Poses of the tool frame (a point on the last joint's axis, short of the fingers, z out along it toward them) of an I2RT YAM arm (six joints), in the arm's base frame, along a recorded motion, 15 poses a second.
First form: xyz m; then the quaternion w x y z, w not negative.
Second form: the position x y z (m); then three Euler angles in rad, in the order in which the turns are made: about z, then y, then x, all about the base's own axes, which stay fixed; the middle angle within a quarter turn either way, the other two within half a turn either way. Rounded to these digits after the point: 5 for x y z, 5 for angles.
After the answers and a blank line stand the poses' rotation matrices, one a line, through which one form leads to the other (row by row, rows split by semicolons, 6 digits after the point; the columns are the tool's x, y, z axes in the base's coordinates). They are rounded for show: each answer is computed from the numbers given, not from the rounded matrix.
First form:
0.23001, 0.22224, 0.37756, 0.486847, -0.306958, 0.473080, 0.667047
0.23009, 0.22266, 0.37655, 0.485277, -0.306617, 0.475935, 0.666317
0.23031, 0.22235, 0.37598, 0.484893, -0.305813, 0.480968, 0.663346
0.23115, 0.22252, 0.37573, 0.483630, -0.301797, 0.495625, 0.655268
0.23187, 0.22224, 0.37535, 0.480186, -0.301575, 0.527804, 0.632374
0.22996, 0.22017, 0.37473, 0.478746, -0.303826, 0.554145, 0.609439
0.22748, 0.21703, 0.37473, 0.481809, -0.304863, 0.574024, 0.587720
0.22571, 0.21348, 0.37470, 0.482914, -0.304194, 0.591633, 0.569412
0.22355, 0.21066, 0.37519, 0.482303, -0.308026, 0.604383, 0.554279
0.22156, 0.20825, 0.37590, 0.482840, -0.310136, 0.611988, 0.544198
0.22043, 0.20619, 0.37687, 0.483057, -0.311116, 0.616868, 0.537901
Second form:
0.23001, 0.22224, 0.37756, 1.91554, 0.05115, -1.19779
0.23009, 0.22266, 0.37655, 1.91928, 0.05334, -1.20311
0.23031, 0.22235, 0.37598, 1.92128, 0.06075, -1.21222
0.23115, 0.22252, 0.37573, 1.92973, 0.08398, -1.23692
0.23187, 0.22224, 0.37535, 1.93884, 0.12580, -1.30464
0.22996, 0.22017, 0.37473, 1.94084, 0.16096, -1.36550
0.22748, 0.21703, 0.37473, 1.93550, 0.19605, -1.41199
0.22571, 0.21348, 0.37470, 1.93659, 0.22694, -1.45263
0.22355, 0.21066, 0.37519, 1.93428, 0.24394, -1.48859
0.22156, 0.20825, 0.37590, 1.93145, 0.25623, -1.51021
0.22043, 0.20619, 0.37687, 1.93045, 0.26433, -1.52378

-0.337513 -0.939931 0.051124; 0.359068 -0.078350 0.930017; -0.870146 0.332250 0.363944
-0.340985 -0.938556 0.053312; 0.354837 -0.075984 0.931835; -0.870529 0.336659 0.358944
-0.342715 -0.937475 0.060716; 0.349131 -0.067098 0.934669; -0.872155 0.341523 0.350297
-0.350041 -0.932971 0.083882; 0.334658 -0.040915 0.941451; -0.874914 0.357618 0.326549
-0.356948 -0.925659 0.125472; 0.288969 0.018311 0.957163; -0.888305 0.377915 0.260951
-0.356984 -0.920260 0.160262; 0.246806 0.072548 0.966346; -0.900916 0.384524 0.201227
-0.349837 -0.916335 0.194792; 0.216340 0.123287 0.968503; -0.911488 0.380959 0.155110
-0.348520 -0.909897 0.224992; 0.190012 0.166472 0.967565; -0.917840 0.379967 0.114872
-0.345008 -0.906992 0.241527; 0.162329 0.195790 0.967117; -0.924456 0.372870 0.079683
-0.341362 -0.905121 0.253434; 0.145922 0.215328 0.965578; -0.928536 0.366593 0.058572
-0.339726 -0.903508 0.261265; 0.135839 0.227739 0.964201; -0.930663 0.363054 0.045362

